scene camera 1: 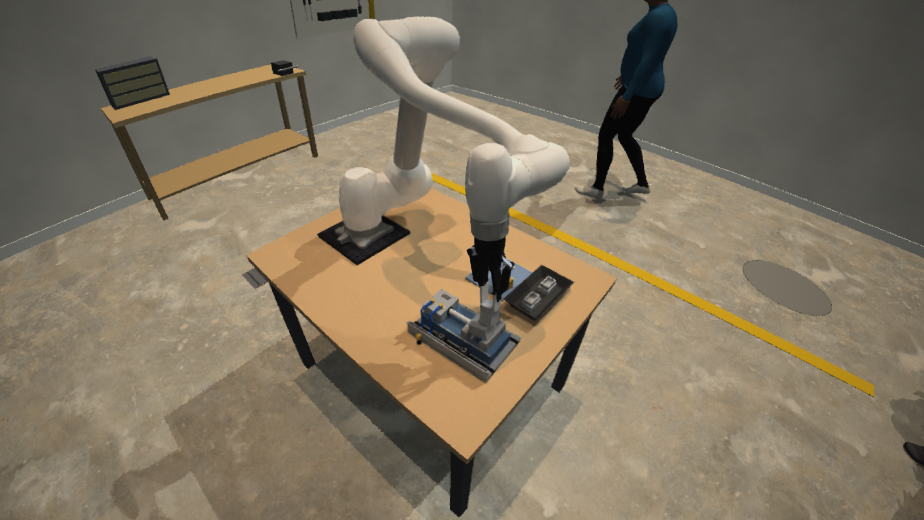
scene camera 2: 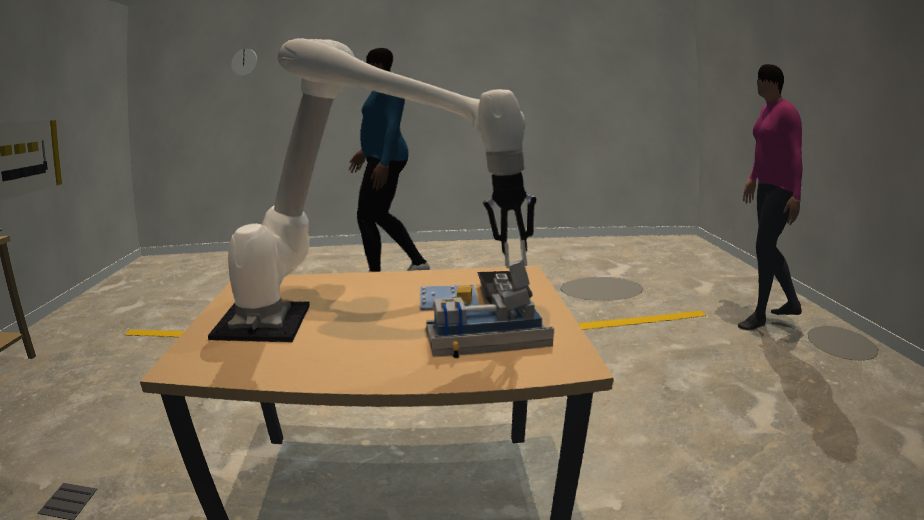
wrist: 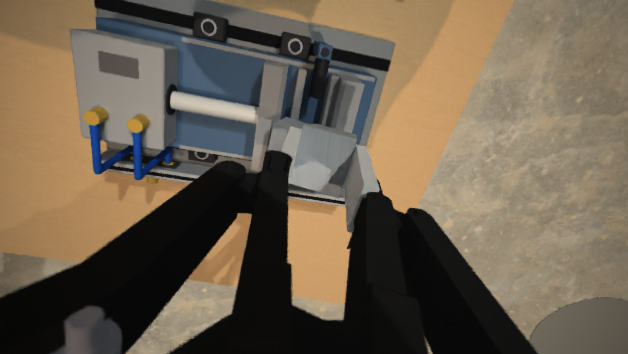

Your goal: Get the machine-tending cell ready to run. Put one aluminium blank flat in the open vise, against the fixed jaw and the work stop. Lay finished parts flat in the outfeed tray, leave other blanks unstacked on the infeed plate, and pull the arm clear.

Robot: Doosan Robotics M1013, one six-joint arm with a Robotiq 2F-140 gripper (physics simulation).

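Pixels of known places: gripper, fingertip midpoint: (scene camera 1: 490, 305) (scene camera 2: 516, 265) (wrist: 323, 155); arm's base at its link origin: (scene camera 1: 364, 231) (scene camera 2: 260, 317).
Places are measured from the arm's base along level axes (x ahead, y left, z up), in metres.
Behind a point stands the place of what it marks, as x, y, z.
Note:
My gripper (scene camera 1: 490, 298) @[0.729, -0.141, 0.168] (scene camera 2: 515, 254) @[0.729, -0.141, 0.168] (wrist: 323, 155) @[0.729, -0.141, 0.168] is shut on an aluminium blank (scene camera 1: 489, 316) @[0.746, -0.169, 0.159] (scene camera 2: 519, 275) @[0.732, -0.170, 0.151] (wrist: 330, 145) @[0.731, -0.132, 0.174], held tilted low over the vise (scene camera 2: 484, 322) @[0.640, -0.202, 0.045] (wrist: 220, 135) @[0.639, -0.185, 0.045]. A second blank (scene camera 2: 515, 299) @[0.719, -0.188, 0.095] leans tilted on the jaws beneath it; whether the two touch is unclear, and the wrist view largely hides the lower one. The moving jaw (wrist: 272, 90), fixed jaw (wrist: 348, 105) and black work stop (wrist: 319, 77) @[0.723, -0.102, 0.082] show in the wrist view. Two finished parts (scene camera 1: 548, 283) @[0.753, 0.200, 0.018] (scene camera 1: 531, 298) @[0.744, 0.096, 0.018] lie in the outfeed tray (scene camera 1: 561, 287) @[0.793, 0.232, 0.000] (scene camera 2: 489, 276) @[0.724, 0.249, 0.015].
A yellow block (scene camera 1: 511, 282) @[0.649, 0.117, 0.020] (scene camera 2: 464, 292) @[0.622, 0.072, 0.028] sits on the blue infeed plate (scene camera 2: 436, 297) @[0.545, 0.138, -0.007], beside the tray. The vise's actuator box (scene camera 1: 441, 303) @[0.577, -0.172, 0.098] (wrist: 125, 90) @[0.564, -0.150, 0.081] has blue hoses. One person (scene camera 1: 646, 58) (scene camera 2: 384, 129) stands behind the table, another (scene camera 2: 779, 148) to the right.

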